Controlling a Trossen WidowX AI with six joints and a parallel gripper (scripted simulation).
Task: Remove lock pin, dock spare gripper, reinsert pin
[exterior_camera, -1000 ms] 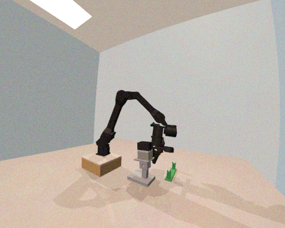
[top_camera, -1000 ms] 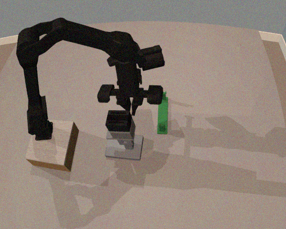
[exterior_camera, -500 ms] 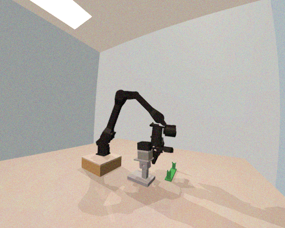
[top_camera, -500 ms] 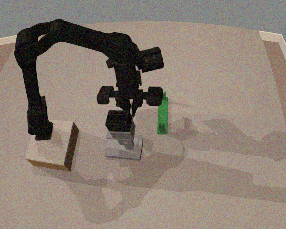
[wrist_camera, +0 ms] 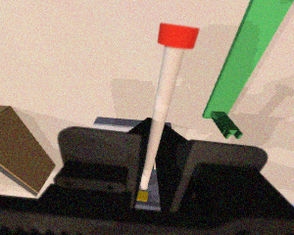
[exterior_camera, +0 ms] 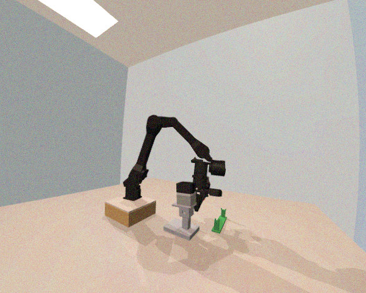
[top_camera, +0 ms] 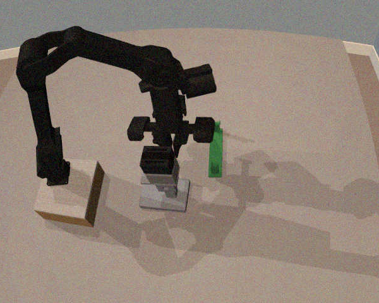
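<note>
The grey mount lies 70 mm to the right of my gripper tip and 30 mm behind it. The rest, counted from my gripper tip: green pin holder (100 mm ahead, 30 mm to the left, 20 mm below); spare gripper (80 mm to the right, 80 mm above, 20 mm behind).
</note>
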